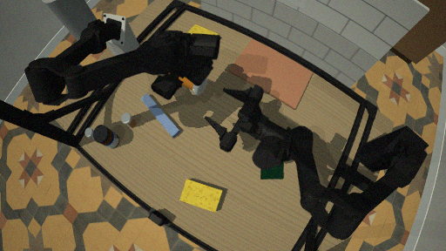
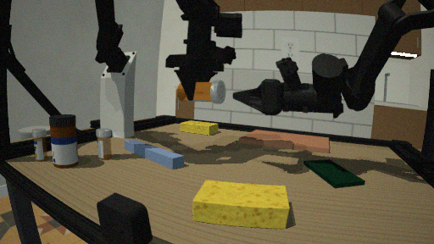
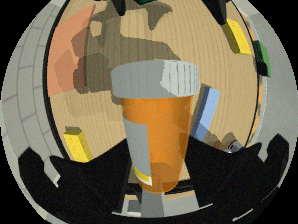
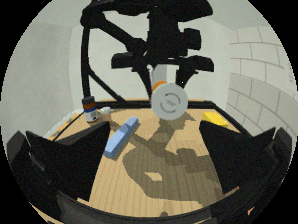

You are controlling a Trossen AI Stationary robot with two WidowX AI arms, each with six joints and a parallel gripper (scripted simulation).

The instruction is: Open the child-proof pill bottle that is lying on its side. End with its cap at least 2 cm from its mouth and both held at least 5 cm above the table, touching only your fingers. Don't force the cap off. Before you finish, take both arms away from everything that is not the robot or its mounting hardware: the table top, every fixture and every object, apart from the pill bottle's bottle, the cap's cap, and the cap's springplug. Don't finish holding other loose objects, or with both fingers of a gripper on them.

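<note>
The cap lies 90 mm to the left of my right hand and 40 mm ahead of it. The rest, counted from my right hand: blue bar (210 mm to the left, 130 mm below, 60 mm behind); then orange pill bottle (140 mm to the left, 50 mm ahead); then green card (180 mm to the right, 140 mm below, 30 mm behind).
The orange pill bottle is 10 mm ahead of my left hand, 10 mm to the right of it and 20 mm below it. Also, from my left hand: blue bar 100 mm behind, 70 mm to the left, 150 mm below; then cap 10 mm behind, 50 mm to the right, 10 mm below; then dark-capped bottle 260 mm behind, 190 mm to the left, 100 mm below.
</note>
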